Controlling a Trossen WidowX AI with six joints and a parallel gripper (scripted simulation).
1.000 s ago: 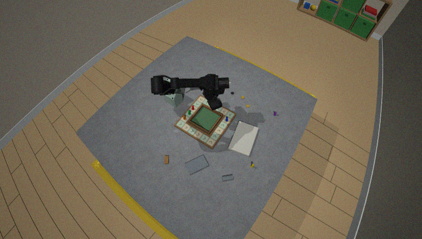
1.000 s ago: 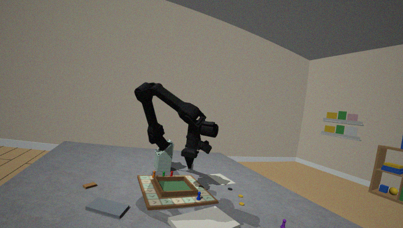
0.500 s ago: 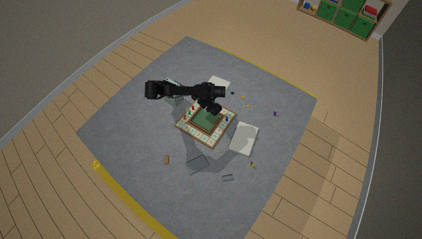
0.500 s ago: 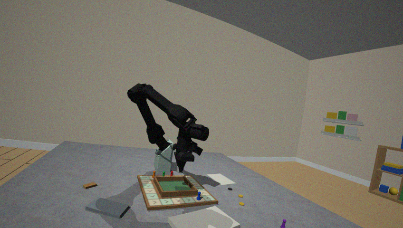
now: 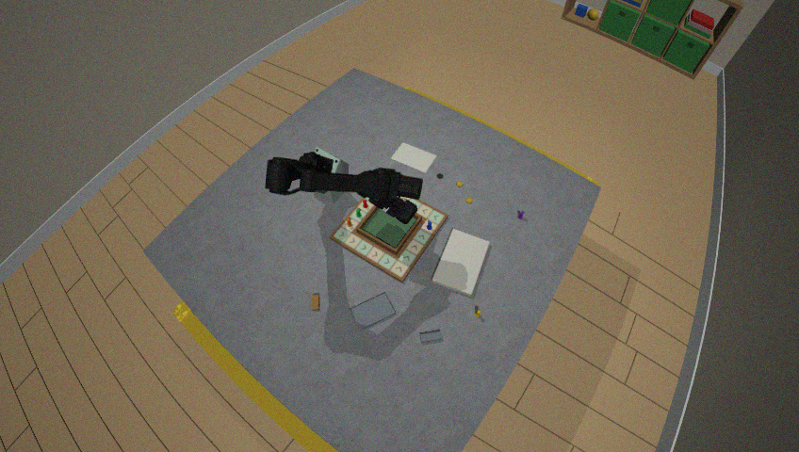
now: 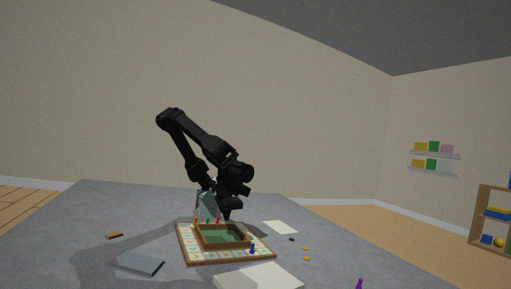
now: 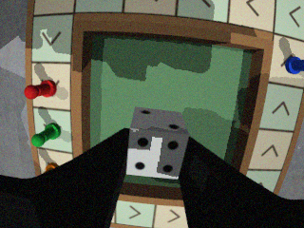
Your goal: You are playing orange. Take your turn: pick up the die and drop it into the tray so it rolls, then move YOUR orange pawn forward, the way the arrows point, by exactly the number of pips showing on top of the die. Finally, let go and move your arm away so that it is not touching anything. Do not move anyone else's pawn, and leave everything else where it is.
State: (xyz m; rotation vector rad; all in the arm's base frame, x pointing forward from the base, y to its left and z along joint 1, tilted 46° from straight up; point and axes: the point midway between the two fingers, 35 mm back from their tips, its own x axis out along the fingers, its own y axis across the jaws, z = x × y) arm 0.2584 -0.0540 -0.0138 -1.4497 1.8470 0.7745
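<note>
Now: the orange pawn 110 mm behind my gripper tip, 70 mm to the right of it and 50 mm below it. Also, from my gripper tip: green tray 80 mm below, 10 mm to the right, 10 mm ahead; red pawn 100 mm behind, 50 mm below, 20 mm to the left; white die right at my gripper tip.
</note>
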